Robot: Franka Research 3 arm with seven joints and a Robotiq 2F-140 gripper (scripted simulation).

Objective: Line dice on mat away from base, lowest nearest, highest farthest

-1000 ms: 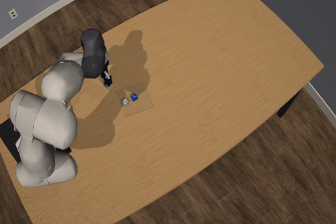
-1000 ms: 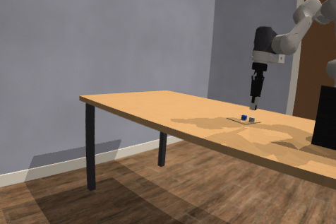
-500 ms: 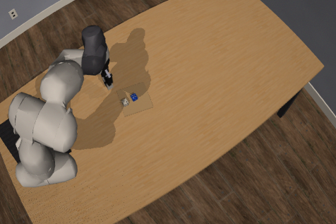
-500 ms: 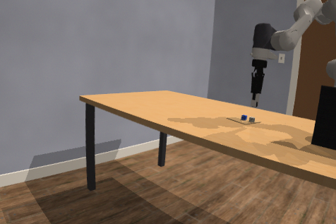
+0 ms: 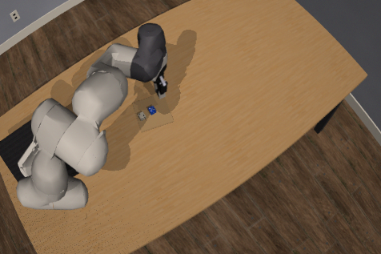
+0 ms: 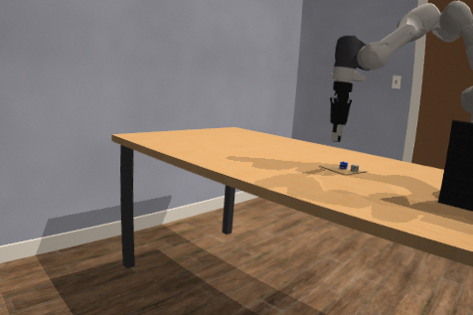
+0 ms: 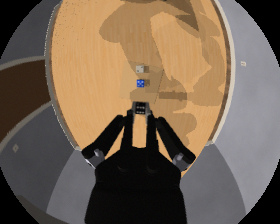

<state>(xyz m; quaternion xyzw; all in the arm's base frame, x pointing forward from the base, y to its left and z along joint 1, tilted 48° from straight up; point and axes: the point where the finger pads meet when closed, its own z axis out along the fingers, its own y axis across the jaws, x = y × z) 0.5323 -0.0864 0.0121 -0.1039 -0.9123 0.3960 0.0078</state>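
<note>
The blue die lies 5 cm behind my hand, 1 cm to the left of it and 12 cm below it. The rest, counted from my hand: white die 10 cm behind, 1 cm to the left, 12 cm below; then thin tan mat 5 cm behind, 1 cm to the left, 14 cm below; then black die 2 cm below.
</note>
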